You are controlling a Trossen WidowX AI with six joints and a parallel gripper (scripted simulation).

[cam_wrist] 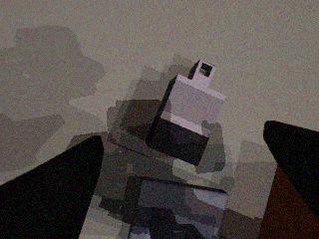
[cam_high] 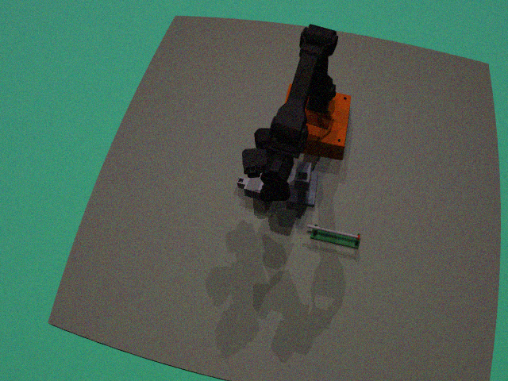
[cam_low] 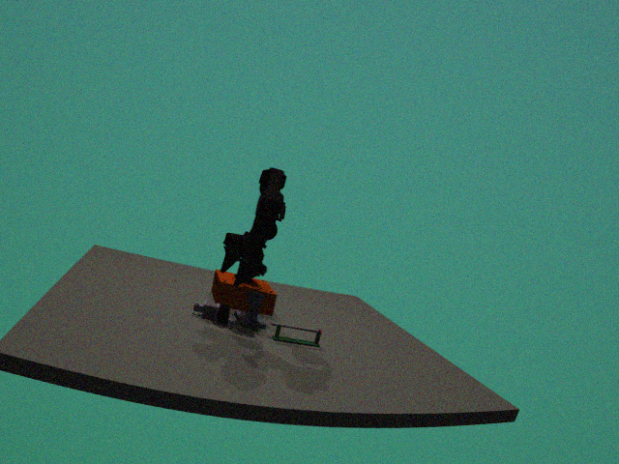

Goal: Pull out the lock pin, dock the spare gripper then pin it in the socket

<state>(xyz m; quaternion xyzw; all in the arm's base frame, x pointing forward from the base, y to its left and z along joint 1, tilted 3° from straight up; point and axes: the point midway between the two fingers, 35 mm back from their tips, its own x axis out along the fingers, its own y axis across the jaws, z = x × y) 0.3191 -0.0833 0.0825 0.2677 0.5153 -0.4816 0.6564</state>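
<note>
The spare gripper lies 11 cm below my gripper tip, 3 cm to the right of it and 3 cm behind it. The rest, counted from my gripper tip: grey mount (10 cm to the left, 9 cm below, 6 cm behind); then green rack (23 cm to the left, 11 cm below, 7 cm ahead).
</note>
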